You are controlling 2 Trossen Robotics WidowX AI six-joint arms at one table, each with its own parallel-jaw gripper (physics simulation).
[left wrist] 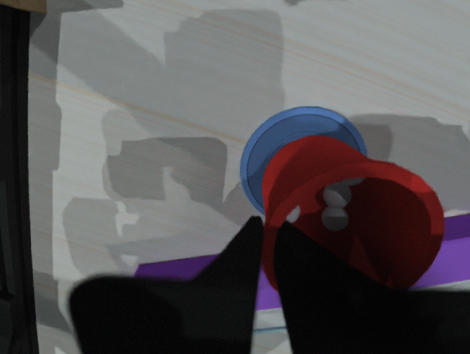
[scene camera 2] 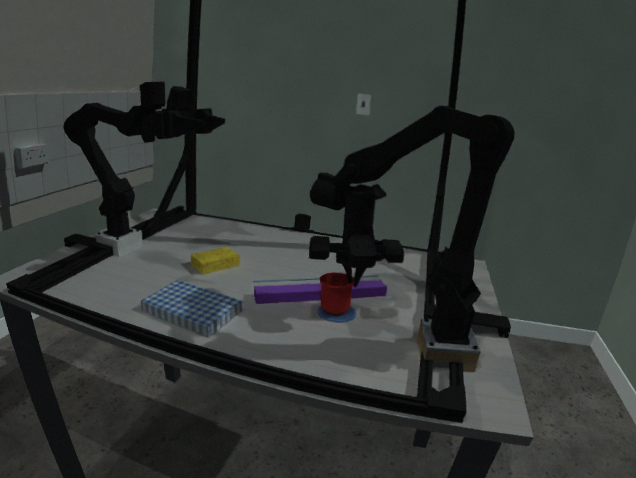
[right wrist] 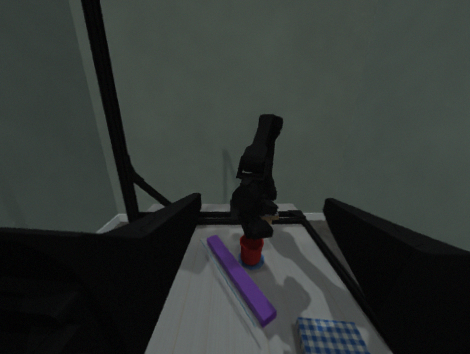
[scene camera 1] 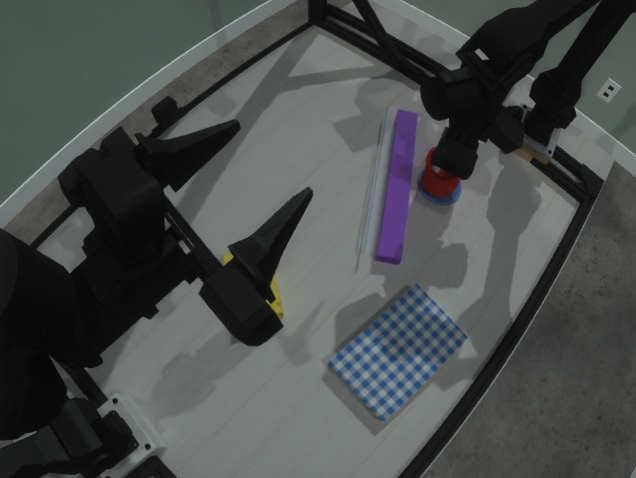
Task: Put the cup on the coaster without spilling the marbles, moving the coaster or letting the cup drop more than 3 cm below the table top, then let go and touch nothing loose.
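Places are measured from the left arm's base along level axes (x right, y back, z down), in centimetres.
Pixels of known places: left gripper, fingertip midpoint: point(left wrist: 265, 226) point(scene camera 2: 352, 286) point(right wrist: 247, 237); right gripper, fingertip midpoint: point(scene camera 2: 214, 122) point(right wrist: 261, 201) point(scene camera 1: 272, 154); left arm's base, link origin: point(scene camera 2: 450, 334) point(scene camera 1: 536, 128); right arm's base, link origin: point(scene camera 2: 118, 232) point(scene camera 1: 111, 439).
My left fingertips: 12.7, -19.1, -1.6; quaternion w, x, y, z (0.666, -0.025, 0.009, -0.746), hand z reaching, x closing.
Ahead of a thing's pixels: the offset from my left fingertips to its top centre, as dx, dy, dz.
The red cup @(-0.4, -3.3, -1.4) point(scene camera 1: 439, 187) point(scene camera 2: 335, 298) point(left wrist: 310, 160) point(right wrist: 251, 253) stands upright over the blue coaster @(-0.8, -2.7, +5.9) point(scene camera 1: 446, 200) point(scene camera 2: 336, 317) point(left wrist: 300, 120) point(right wrist: 261, 261), its base at or very near the coaster's surface; I cannot tell whether they touch. Several pale marbles @(+1.2, -4.8, +3.2) point(left wrist: 335, 218) lie inside. My left gripper point(scene camera 2: 353, 282) point(left wrist: 265, 226) is shut on the cup's wall at the rim, one finger outside and one inside; its fingertips are hidden in scene camera 1. My right gripper point(scene camera 1: 273, 156) point(scene camera 2: 218, 123) is open and empty, high above the table, far from the cup.
A long purple bar @(+6.9, -7.2, +3.7) point(scene camera 1: 400, 195) point(scene camera 2: 287, 293) point(right wrist: 240, 280) lies close beside the coaster, with a thin clear strip along its far side. A blue-and-white checked block @(-8.8, -32.6, +3.8) point(scene camera 1: 398, 354) point(scene camera 2: 191, 307) and a yellow sponge @(+15.2, -36.2, +3.3) point(scene camera 1: 278, 304) point(scene camera 2: 215, 260) lie farther left.
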